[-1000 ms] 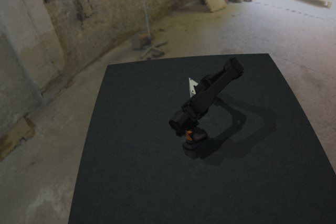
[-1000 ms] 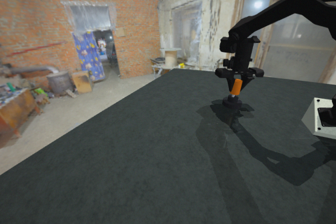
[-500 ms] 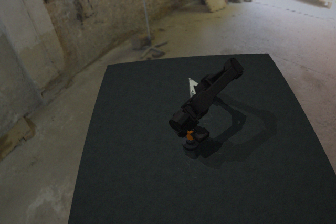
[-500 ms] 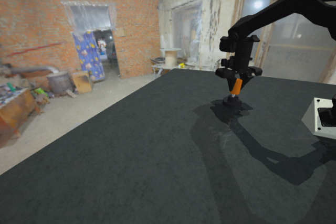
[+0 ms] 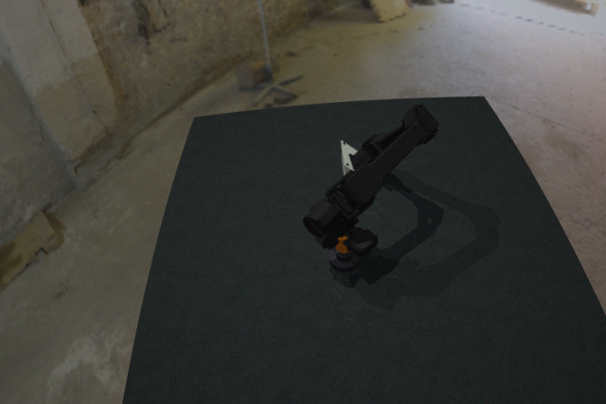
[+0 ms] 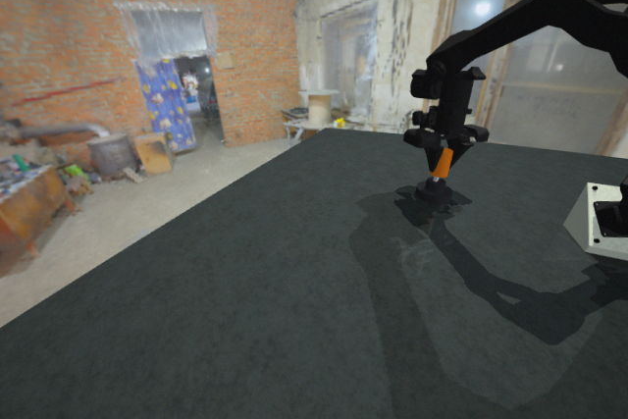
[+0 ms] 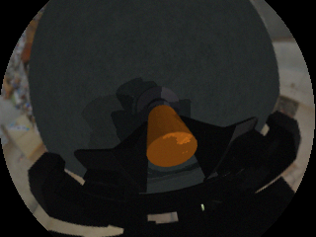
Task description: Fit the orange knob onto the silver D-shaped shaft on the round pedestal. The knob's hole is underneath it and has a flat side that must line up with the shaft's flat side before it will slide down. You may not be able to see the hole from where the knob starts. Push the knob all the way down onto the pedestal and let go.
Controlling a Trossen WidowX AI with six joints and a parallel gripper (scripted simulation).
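Now: gripper tip 3 cm below the orange knob. Also, from my gripper tip: round pedestal (4 cm below).
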